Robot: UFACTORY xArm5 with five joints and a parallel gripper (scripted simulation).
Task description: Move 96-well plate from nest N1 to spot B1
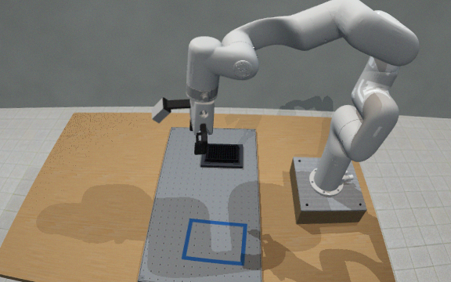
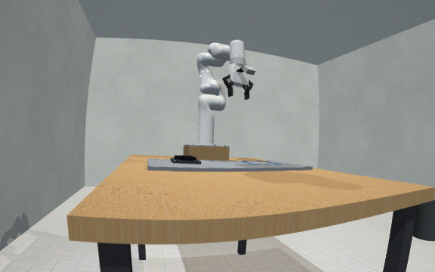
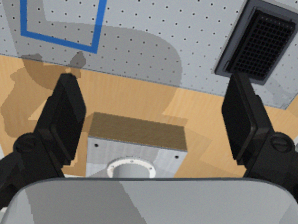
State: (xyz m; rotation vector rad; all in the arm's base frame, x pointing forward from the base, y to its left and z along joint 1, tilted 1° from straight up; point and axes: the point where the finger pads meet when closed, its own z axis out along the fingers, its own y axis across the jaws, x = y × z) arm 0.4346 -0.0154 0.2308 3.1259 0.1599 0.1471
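Now: hand 29 cm above the 96-well plate, 22 cm to the left of it and 9 cm past it. Round my hand: dark plate nest 31 cm below, 22 cm to the right, 9 cm behind.
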